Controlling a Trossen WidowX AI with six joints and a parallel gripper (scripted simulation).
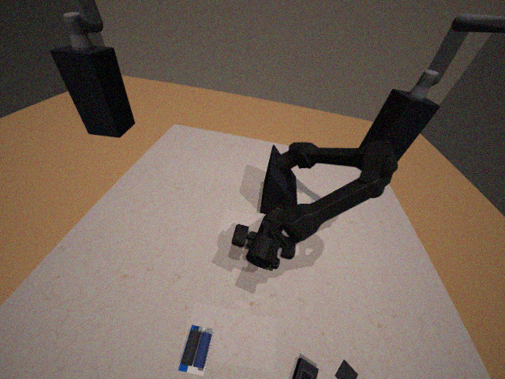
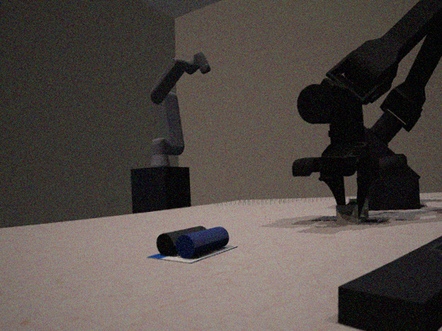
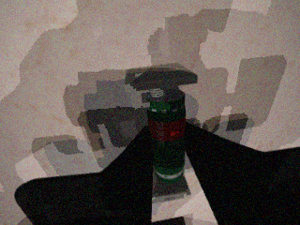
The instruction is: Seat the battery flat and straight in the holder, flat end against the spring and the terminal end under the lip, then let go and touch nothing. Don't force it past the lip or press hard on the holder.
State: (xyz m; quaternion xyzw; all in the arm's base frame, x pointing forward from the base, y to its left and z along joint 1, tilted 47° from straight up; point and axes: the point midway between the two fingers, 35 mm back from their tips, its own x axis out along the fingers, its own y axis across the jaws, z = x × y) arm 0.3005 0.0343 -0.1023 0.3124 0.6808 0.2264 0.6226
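Right now the battery is 10 mm above my gripper tip. The rest, counted from my gripper tip: black remote 360 mm ahead, 90 mm to the left, 10 mm above; then blister card 270 mm ahead, 140 mm to the right.
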